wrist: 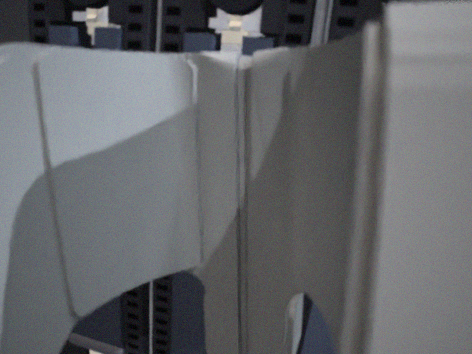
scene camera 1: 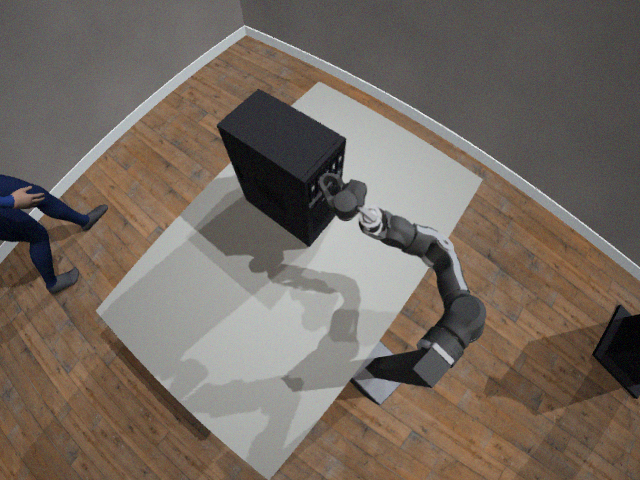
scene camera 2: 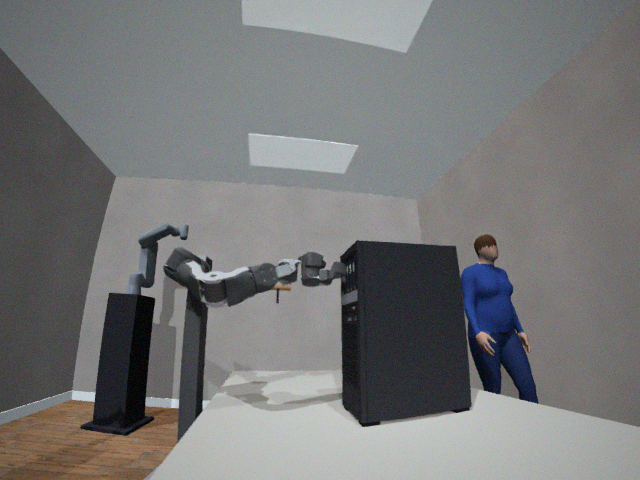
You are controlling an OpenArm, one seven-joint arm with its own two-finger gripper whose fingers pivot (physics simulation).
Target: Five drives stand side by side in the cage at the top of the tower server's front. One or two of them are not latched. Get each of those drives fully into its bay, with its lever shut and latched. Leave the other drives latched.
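Observation:
The tower server [scene camera 1: 281, 134] [scene camera 2: 413, 330] stands upright, with its drive cage [scene camera 2: 349, 268] at the top of its front. My gripper [scene camera 1: 321, 188] [scene camera 2: 342, 269] [wrist: 265, 212] is shut and empty, its fingertips at the cage front. In the wrist view the fingers cover most of the second drive from the left. The top of its lever [wrist: 258, 45] shows above the fingertips, right under its catch [wrist: 235, 22]; whether it is latched cannot be told. The leftmost drive's lever top [wrist: 108, 38] sits at its catch in a similar position. The drives farther right are mostly hidden by the gripper.
The server stands on a pale table [scene camera 1: 206, 341] [scene camera 2: 268, 439]. A person [scene camera 1: 31, 222] [scene camera 2: 493, 310] is beyond the table, on the server's rear side. A second arm [scene camera 2: 148, 258] stands on a black pedestal [scene camera 2: 121, 356]. Thin dividers [wrist: 159, 25] separate the bays.

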